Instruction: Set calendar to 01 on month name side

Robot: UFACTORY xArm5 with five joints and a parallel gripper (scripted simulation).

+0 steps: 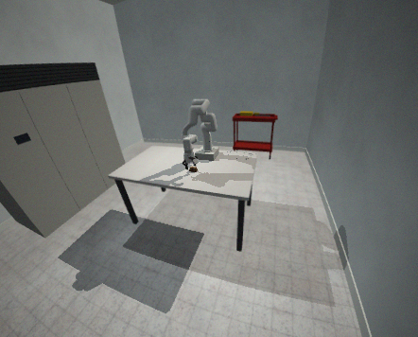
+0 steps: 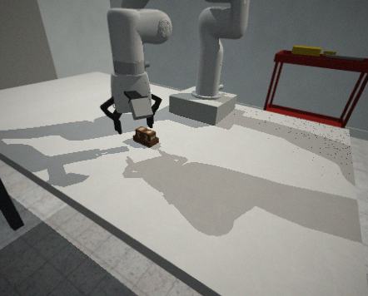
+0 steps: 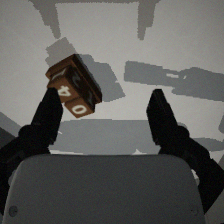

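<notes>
Now: the calendar tray 6 cm below my hand, 5 cm behind it and 1 cm to the right of it.
</notes>
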